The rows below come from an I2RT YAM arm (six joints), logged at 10 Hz.
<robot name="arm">
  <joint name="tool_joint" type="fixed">
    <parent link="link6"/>
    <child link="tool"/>
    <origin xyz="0 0 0" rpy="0 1.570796 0"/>
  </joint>
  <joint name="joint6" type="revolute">
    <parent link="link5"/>
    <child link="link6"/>
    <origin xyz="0.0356 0 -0.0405"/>
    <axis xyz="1 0 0"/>
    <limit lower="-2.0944" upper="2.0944"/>
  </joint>
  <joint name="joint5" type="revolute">
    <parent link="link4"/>
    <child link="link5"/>
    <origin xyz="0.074 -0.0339 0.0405"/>
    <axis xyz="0 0 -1"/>
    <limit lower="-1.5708" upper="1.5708"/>
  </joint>
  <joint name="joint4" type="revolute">
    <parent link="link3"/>
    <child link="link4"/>
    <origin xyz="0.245 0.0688 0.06"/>
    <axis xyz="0 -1 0"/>
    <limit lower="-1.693" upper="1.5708"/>
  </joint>
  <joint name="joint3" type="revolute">
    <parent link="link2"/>
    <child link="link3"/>
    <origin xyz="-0.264 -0.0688 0"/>
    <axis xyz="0 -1 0"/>
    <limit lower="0" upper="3.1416"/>
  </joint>
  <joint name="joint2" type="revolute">
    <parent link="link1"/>
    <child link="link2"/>
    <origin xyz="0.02 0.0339 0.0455"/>
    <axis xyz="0 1 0"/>
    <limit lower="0" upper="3.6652"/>
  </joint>
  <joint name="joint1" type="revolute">
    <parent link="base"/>
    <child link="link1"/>
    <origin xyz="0 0 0.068"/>
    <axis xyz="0 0 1"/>
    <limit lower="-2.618" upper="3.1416"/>
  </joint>
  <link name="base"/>
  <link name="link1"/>
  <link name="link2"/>
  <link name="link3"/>
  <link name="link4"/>
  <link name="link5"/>
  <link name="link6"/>
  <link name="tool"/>
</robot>
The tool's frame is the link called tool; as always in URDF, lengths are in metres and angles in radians.
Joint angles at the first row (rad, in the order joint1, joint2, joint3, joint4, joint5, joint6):
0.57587, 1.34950, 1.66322, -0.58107, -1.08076, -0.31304
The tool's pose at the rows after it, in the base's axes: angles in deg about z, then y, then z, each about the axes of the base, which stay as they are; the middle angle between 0 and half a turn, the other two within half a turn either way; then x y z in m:
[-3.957 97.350 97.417 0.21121 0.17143 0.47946]
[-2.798 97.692 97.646 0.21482 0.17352 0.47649]
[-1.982 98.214 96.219 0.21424 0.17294 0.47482]
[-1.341 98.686 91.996 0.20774 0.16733 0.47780]
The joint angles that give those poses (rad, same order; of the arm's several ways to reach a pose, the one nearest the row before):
0.56379, 1.38089, 1.69587, -0.61241, -1.11907, -0.33815
0.56303, 1.39360, 1.69820, -0.61818, -1.12197, -0.33309
0.56395, 1.38612, 1.68727, -0.61828, -1.09487, -0.31844
0.56394, 1.35082, 1.66825, -0.61134, -1.02240, -0.27616

